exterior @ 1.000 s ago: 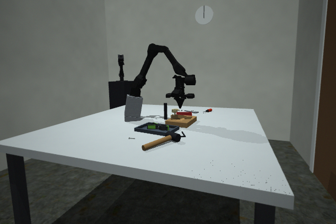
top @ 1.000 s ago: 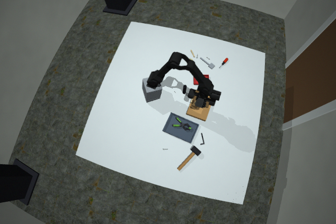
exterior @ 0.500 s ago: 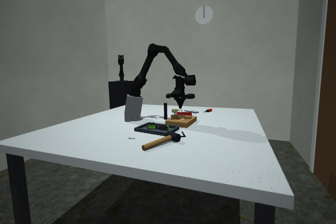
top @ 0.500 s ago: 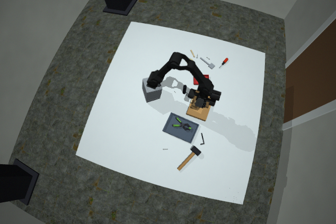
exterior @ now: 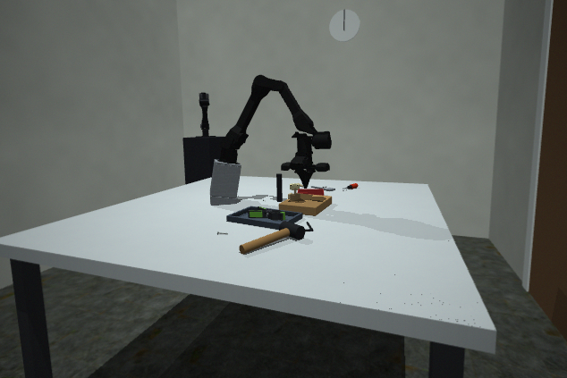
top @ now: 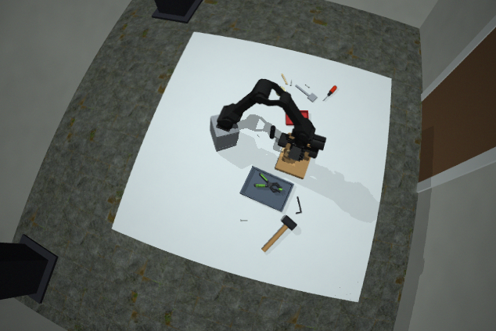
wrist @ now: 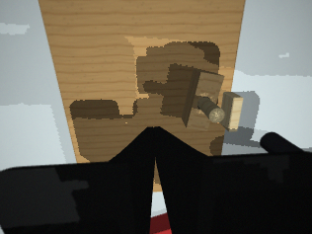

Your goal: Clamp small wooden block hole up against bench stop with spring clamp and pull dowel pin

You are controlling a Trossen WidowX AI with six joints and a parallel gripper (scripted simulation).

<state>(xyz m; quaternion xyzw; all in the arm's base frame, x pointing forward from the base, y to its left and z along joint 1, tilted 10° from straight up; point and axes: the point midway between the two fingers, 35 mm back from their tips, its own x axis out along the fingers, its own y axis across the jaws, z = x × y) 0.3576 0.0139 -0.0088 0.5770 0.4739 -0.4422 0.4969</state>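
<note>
The dowel pin lies 40 mm behind my hand, 10 mm to the right of it and 60 mm below it. Also, from my hand: wooden board (100 mm below); then small wooden block (40 mm behind, 10 mm to the right, 70 mm below); then red tray (50 mm behind, 200 mm to the left, 110 mm below).
</note>
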